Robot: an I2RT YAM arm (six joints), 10 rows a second.
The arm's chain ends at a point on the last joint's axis. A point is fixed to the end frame.
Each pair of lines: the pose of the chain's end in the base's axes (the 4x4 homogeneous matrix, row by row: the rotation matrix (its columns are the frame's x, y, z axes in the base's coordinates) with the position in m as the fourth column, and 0 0 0 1 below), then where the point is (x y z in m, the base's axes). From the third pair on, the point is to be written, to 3 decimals.
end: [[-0.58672 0.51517 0.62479 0.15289], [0.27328 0.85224 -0.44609 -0.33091], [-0.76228 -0.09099 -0.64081 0.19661], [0 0 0 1]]
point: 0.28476 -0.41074 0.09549
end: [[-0.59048 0.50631 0.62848 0.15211], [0.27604 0.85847 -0.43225 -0.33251], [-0.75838 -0.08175 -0.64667 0.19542], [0 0 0 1]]
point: 0.28465 -0.40981 0.09322
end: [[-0.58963 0.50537 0.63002 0.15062], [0.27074 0.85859 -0.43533 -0.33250], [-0.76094 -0.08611 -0.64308 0.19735], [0 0 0 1]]
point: 0.283 -0.410 0.096
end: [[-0.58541 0.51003 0.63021 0.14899], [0.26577 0.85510 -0.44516 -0.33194], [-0.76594 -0.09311 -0.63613 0.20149], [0 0 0 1]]
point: 0.282 -0.411 0.101
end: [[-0.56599 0.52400 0.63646 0.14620], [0.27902 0.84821 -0.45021 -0.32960], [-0.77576 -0.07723 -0.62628 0.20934], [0 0 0 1]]
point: 0.280 -0.410 0.111
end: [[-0.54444 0.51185 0.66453 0.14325], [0.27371 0.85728 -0.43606 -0.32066], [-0.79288 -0.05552 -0.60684 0.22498], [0 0 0 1]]
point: 0.281 -0.399 0.131
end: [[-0.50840 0.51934 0.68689 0.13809], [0.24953 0.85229 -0.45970 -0.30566], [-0.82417 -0.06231 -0.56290 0.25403], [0 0 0 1]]
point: 0.280 -0.387 0.169
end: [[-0.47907 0.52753 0.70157 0.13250], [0.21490 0.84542 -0.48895 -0.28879], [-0.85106 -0.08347 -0.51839 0.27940], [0 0 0 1]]
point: 0.276 -0.375 0.203
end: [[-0.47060 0.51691 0.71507 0.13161], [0.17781 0.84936 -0.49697 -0.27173], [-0.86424 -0.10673 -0.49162 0.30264], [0 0 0 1]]
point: 0.277 -0.359 0.231
